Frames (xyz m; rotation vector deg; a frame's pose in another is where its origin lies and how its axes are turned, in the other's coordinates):
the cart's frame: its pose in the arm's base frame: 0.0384 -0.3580 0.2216 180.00 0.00 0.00
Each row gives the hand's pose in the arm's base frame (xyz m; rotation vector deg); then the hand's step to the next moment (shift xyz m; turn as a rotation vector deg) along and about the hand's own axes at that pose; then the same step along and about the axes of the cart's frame.
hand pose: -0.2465 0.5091 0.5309 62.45 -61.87 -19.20
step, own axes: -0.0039 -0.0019 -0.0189 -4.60 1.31 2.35
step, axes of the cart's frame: 0.0144 -0.0121 0.0046 -4.53 -2.51 1.27
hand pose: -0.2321 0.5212 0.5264 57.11 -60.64 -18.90
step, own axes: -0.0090 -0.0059 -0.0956 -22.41 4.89 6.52
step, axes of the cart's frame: 0.0775 -0.0526 0.0219 -17.57 -13.99 8.03
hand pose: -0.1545 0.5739 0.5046 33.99 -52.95 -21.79
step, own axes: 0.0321 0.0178 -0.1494 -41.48 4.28 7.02
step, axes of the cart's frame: 0.1428 -0.0429 0.0377 -28.59 -23.75 20.17
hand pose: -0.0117 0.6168 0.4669 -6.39 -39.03 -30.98
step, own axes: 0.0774 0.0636 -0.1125 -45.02 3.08 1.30
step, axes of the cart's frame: 0.1464 0.0098 0.0342 -28.23 -22.73 26.92
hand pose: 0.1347 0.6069 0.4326 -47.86 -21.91 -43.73
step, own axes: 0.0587 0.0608 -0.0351 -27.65 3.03 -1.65
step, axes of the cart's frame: 0.0850 0.0277 0.0196 -16.46 -12.54 18.66
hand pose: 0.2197 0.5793 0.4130 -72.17 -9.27 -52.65
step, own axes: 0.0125 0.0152 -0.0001 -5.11 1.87 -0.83
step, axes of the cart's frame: 0.0182 0.0062 0.0042 -2.36 -1.88 4.60
